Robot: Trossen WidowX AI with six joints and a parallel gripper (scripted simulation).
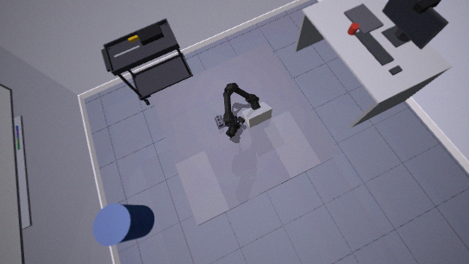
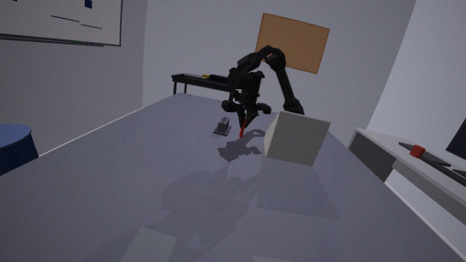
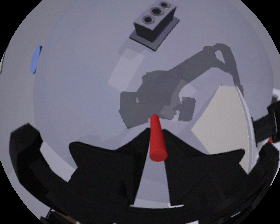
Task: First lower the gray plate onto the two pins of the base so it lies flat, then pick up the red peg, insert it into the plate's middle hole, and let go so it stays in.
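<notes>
Right now my gripper tip is 18 cm to the left of the gray plate, 10 cm short of it and 7 cm above it. From my gripper tip the other things lie so: red peg right at my gripper tip.
</notes>
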